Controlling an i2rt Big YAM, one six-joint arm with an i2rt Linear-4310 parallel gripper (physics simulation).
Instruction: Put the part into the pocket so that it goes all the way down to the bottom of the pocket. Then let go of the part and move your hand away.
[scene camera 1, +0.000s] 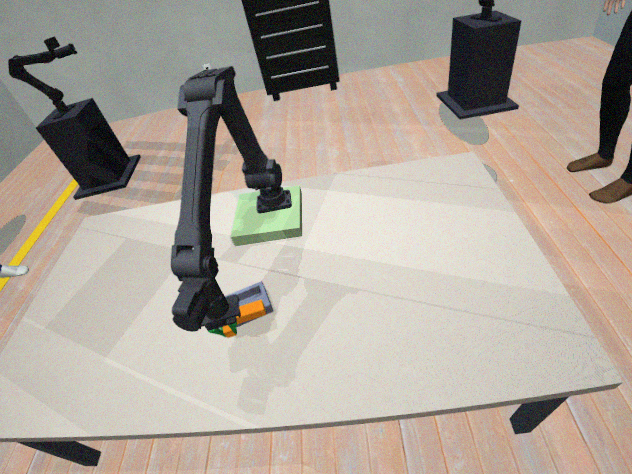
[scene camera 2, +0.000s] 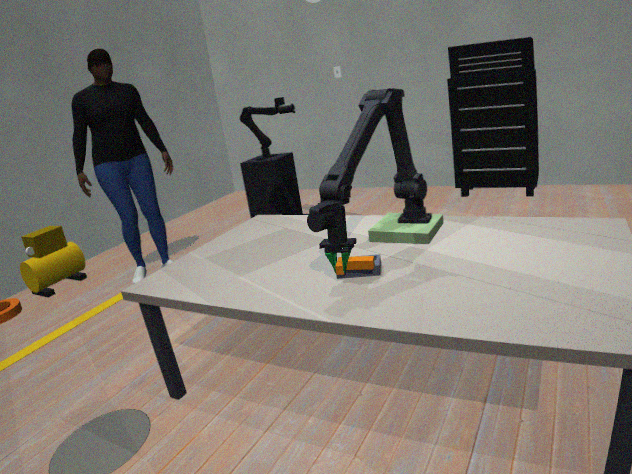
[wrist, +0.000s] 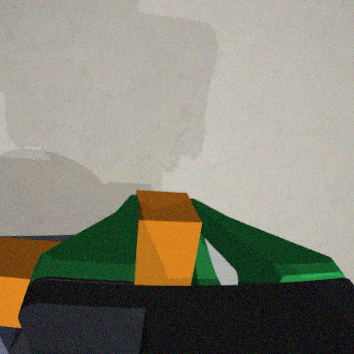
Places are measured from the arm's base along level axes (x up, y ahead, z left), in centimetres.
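Pixels of known places: gripper, fingertip midpoint: (scene camera 1: 231, 333) (scene camera 2: 340, 272) (wrist: 161, 208); arm's base, link origin: (scene camera 1: 274, 203) (scene camera 2: 415, 220).
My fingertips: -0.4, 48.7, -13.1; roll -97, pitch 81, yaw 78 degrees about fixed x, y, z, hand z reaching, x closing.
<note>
For each thing: its top centre in the pictures, then the offset to it from my fingertips, as dx, dy, dz. Level surfaces: height alone.
- orange part, top centre: (wrist: 57, 288) (scene camera 1: 242, 314) (scene camera 2: 354, 259) +3.1, -2.8, +3.9
- blue-grey block with the pocket, top centre: (scene camera 1: 242, 302) (scene camera 2: 358, 261) -0.1, -9.2, +2.6
- table, surface height: dx -3.7
The orange part (scene camera 1: 251, 310) (scene camera 2: 359, 263) (wrist: 167, 250) has a long bar and an end piece. My gripper (scene camera 1: 225, 330) (scene camera 2: 341, 267) (wrist: 161, 208), with green fingers, is shut on the end piece, low near the table. The blue-grey block with the pocket (scene camera 1: 267, 300) (scene camera 2: 378, 265) lies on the table. In scene camera 1 the bar lies over the block's near side, and a dark stretch of the recess shows behind it. In scene camera 2 the bar's top stands near the block's rim height. The hand hides the block's left end; how deep the part sits cannot be told.
The arm stands on a green base plate (scene camera 1: 268, 224) (scene camera 2: 398, 234) at the back of the table (scene camera 1: 408, 326) (scene camera 2: 459, 290). Beyond the table are dark pedestals (scene camera 1: 482, 61) (scene camera 2: 270, 186), a black drawer cabinet (scene camera 1: 293, 45) (scene camera 2: 492, 122) and a person (scene camera 1: 615, 102) (scene camera 2: 117, 132).
</note>
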